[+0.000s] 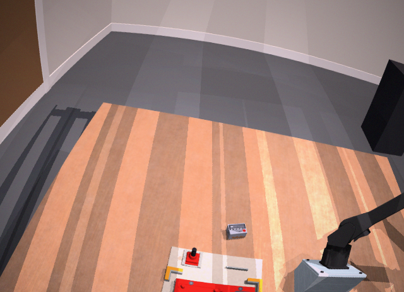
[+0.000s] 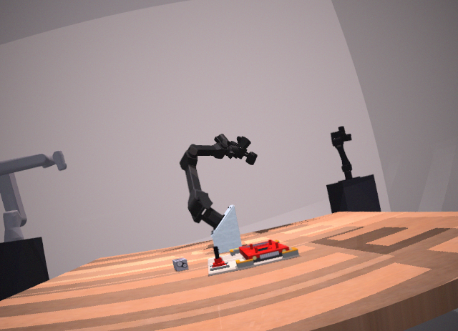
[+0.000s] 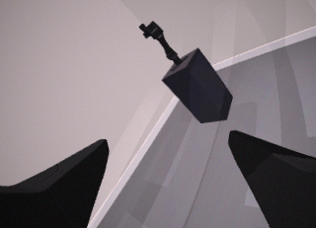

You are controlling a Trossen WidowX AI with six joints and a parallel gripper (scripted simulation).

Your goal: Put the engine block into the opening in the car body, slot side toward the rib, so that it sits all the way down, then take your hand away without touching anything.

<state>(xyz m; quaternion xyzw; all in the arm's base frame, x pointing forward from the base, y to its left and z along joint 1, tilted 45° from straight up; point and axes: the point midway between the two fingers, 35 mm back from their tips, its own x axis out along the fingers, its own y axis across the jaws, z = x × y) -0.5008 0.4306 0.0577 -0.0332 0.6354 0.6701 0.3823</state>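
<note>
The engine block is 790 mm ahead of my gripper tip, 450 mm to the right of it and 400 mm below it.
</note>
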